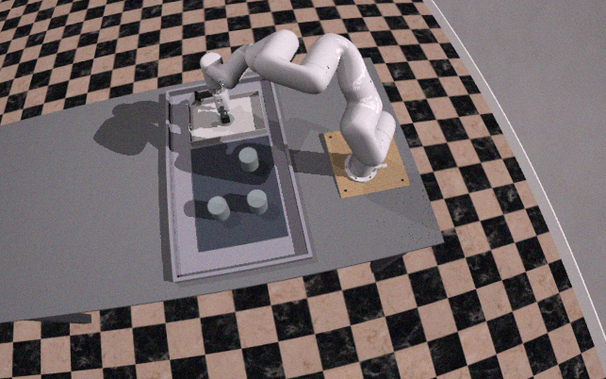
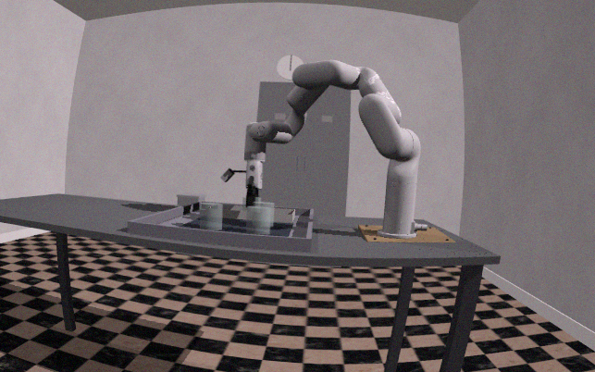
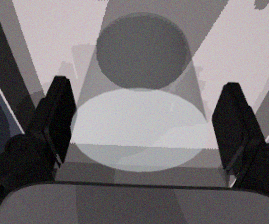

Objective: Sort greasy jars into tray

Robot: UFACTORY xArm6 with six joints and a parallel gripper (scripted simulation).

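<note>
Right now the white tray is 40 mm below my hand. The rest, counted from my hand: raised grey frame (210 mm to the left, 50 mm below, 10 mm behind); then dark drying mat (320 mm to the left, 50 mm below, 30 mm behind).
</note>
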